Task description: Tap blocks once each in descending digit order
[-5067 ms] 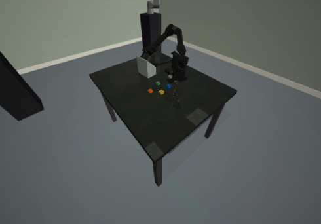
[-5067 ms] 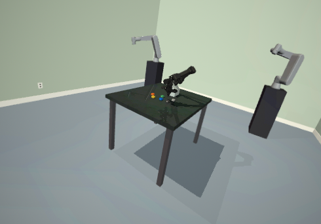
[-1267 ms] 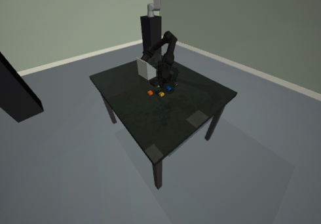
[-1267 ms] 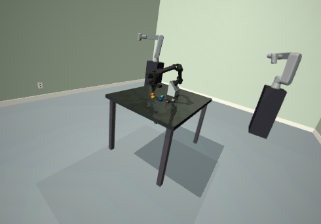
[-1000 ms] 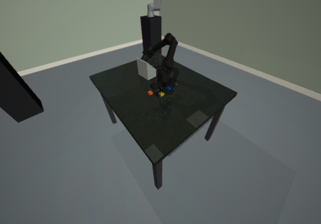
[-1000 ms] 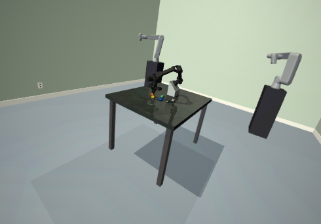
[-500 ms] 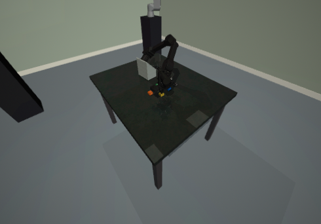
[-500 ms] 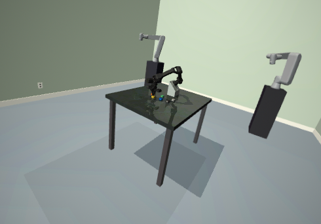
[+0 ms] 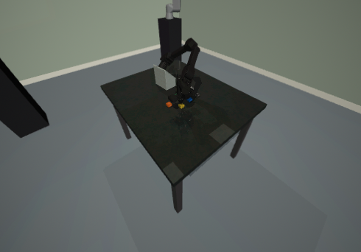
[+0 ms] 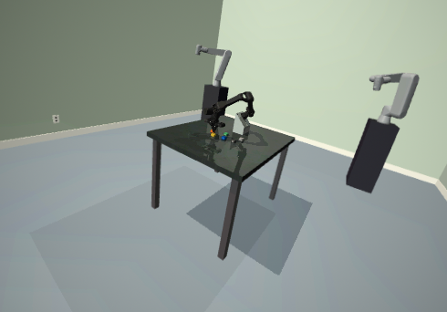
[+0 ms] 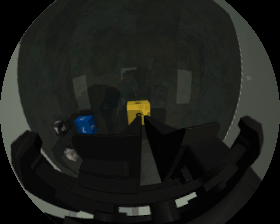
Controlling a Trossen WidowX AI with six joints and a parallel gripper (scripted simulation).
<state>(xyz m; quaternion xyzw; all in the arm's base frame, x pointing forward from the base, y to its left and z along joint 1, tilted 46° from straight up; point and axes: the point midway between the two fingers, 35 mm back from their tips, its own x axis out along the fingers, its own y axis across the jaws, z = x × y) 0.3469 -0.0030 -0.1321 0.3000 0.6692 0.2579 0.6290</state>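
The yellow block is 2 cm below my gripper tip. From my gripper tip the other things lie so: orange block 8 cm behind, 5 cm to the right, 2 cm below; blue block 1 cm behind, 10 cm to the left, 2 cm below; green block 11 cm behind, 7 cm to the left, 2 cm below.
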